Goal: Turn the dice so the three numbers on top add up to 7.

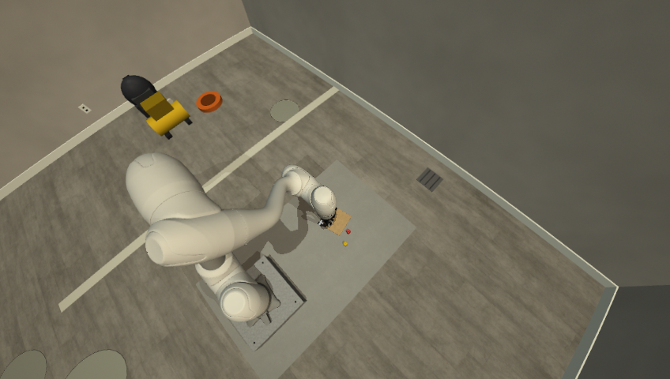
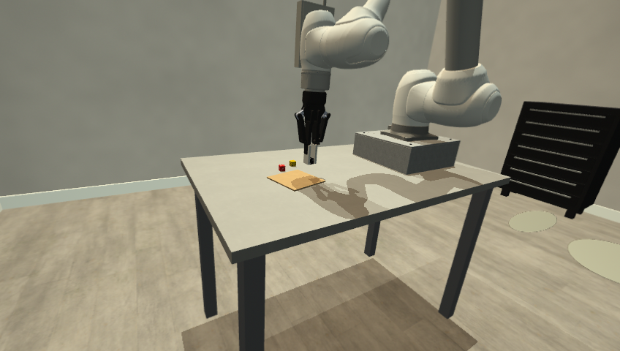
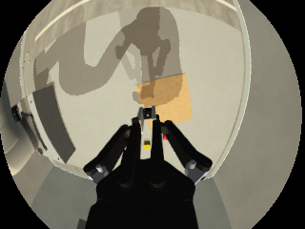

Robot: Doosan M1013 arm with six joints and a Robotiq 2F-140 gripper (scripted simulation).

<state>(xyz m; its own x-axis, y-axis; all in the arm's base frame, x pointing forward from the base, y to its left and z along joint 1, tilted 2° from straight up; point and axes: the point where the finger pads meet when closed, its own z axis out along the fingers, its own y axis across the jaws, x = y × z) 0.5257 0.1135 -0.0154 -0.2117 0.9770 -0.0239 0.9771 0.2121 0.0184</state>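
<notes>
The red die lies 90 mm to the right of my hand, 80 mm below it and 70 mm ahead of it. The rest, counted from my hand: tan mat: 80 mm below, 50 mm ahead, 10 mm to the left; then yellow die: 140 mm to the right, 80 mm below, 10 mm ahead; then small white die: 20 mm below.
</notes>
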